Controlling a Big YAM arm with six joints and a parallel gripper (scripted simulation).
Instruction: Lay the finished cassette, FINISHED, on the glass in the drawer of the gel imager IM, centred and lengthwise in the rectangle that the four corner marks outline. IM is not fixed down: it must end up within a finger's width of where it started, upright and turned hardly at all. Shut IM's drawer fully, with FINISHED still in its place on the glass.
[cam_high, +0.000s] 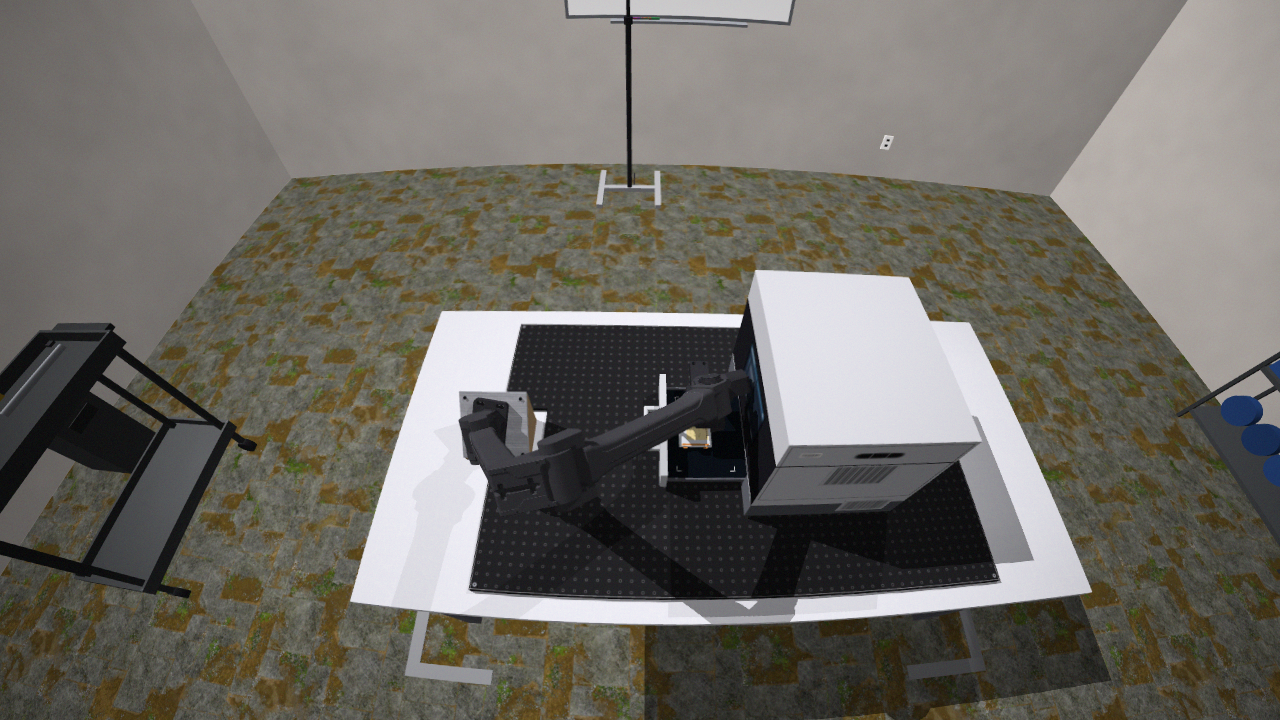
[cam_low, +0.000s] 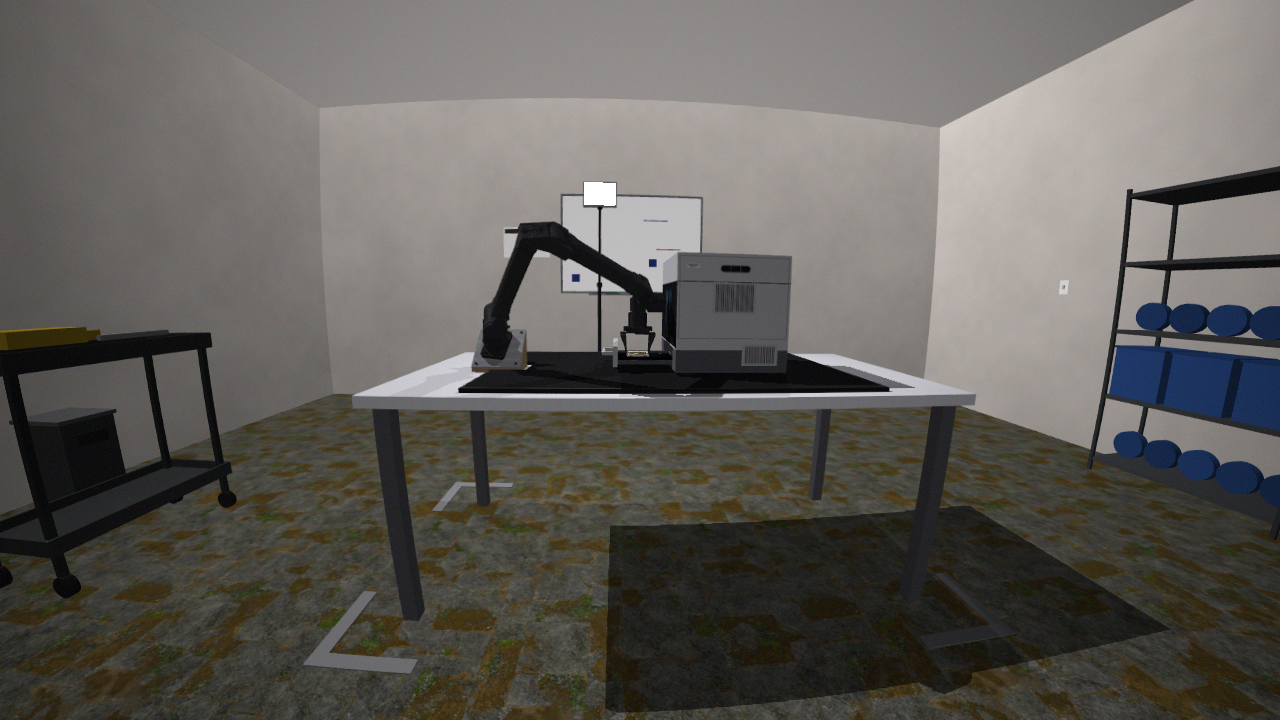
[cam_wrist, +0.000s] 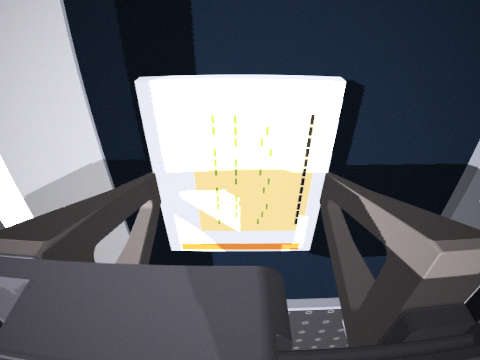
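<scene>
The finished cassette is 1 cm to the right of my hand and 1 cm below it. Also, from my hand: imager drawer: 3 cm ahead, 1 cm below.
</scene>
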